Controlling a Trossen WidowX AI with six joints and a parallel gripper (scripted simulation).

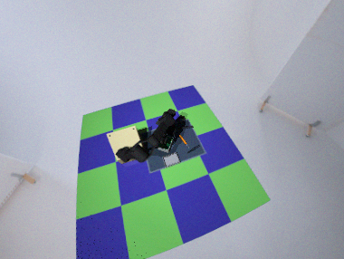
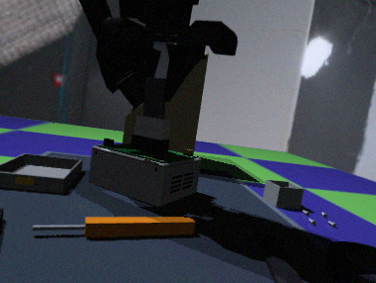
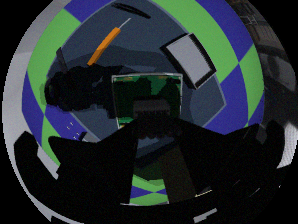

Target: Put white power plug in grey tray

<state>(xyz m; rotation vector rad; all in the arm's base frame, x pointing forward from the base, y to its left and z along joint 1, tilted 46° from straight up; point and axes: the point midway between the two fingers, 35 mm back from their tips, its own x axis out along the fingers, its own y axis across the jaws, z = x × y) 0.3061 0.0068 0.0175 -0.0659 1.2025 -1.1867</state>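
My gripper tip is now 30 mm above the white power plug. Round my gripper tip: black bar (220 mm ahead, 90 mm to the left, 120 mm below); dark mat (50 mm ahead, 130 mm below).
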